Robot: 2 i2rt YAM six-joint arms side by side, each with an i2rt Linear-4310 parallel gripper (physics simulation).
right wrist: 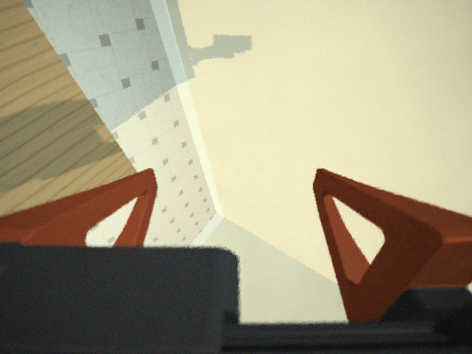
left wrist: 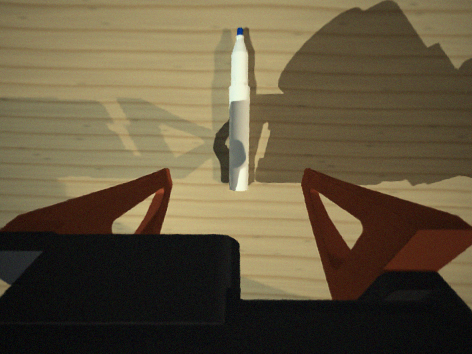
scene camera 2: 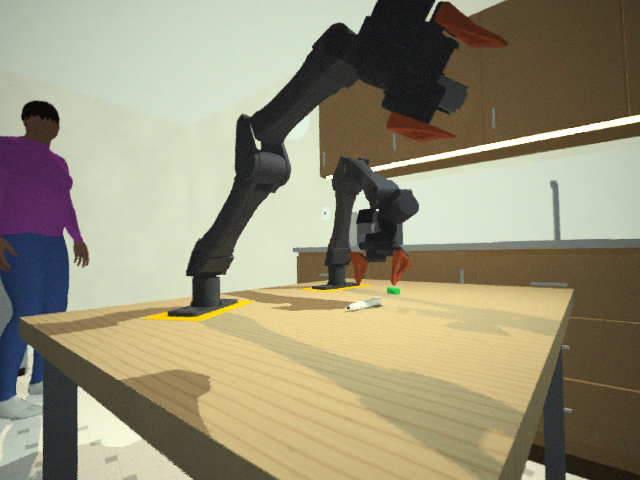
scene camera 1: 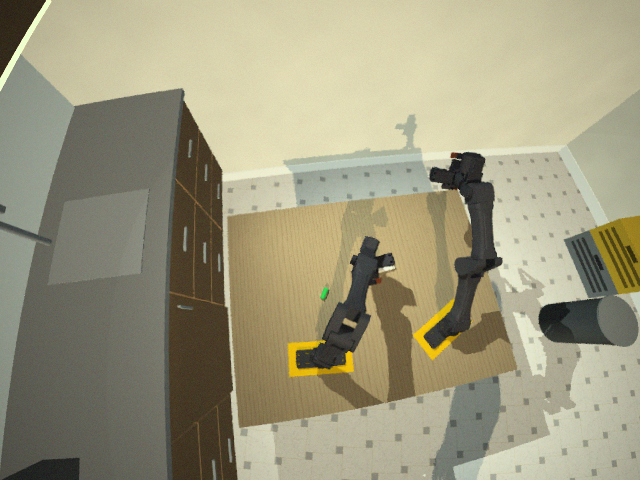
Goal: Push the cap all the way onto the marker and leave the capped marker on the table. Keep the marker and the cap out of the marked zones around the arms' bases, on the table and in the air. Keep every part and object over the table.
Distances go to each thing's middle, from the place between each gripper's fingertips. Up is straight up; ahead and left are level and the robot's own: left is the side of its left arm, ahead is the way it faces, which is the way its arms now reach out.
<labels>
Now: left hand 50 mm to the left of the white marker (left wrist: 239, 92) and 40 mm above it.
I see my right gripper 310 mm past the white marker, 300 mm to the right of it and 290 mm above it.
</labels>
